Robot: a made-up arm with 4 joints.
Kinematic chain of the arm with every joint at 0, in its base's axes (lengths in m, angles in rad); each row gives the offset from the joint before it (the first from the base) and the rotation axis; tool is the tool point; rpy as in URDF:
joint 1: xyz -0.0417 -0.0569 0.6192 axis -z
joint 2: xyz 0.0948 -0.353 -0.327 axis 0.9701 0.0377 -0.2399
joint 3: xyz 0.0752 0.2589 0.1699 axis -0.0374 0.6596 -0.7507
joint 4: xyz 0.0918 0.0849 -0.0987 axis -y
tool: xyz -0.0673 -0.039 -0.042 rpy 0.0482 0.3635 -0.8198
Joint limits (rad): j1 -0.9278..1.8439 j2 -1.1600..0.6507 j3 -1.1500..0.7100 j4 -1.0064..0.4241
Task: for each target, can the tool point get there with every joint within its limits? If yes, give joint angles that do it. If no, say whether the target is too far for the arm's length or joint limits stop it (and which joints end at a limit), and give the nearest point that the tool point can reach.
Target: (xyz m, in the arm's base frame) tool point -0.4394 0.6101 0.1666
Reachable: no: joint limits stop it (at a limit: joint 1, joint 3, joint 4) | nearest point 0.0636 0.1423 0.2332 | short by 0.690 m
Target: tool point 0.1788 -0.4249 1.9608
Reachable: no: too far | nearest point 0.1080 -0.3068 0.5750 | short by 1.393 m
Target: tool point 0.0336 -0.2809 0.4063
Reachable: yes | joints 1.0355 0.1914 -0.6821 -0.1510
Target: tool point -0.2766 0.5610 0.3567
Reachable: no: joint limits stop it (at a limit: joint 1, joint 3, joint 4) | nearest point 0.0773 0.1560 0.3100 | short by 0.540 m
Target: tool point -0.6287 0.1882 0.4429
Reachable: no: joint limits stop it (at a limit: joint 1, joint 2, joint 3, joint 4) | nearest point -0.2819 -0.2192 0.5373 | short by 0.543 m
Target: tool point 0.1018 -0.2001 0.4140
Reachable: yes | joints 0.5013 0.0831 -0.1457 -0.8740
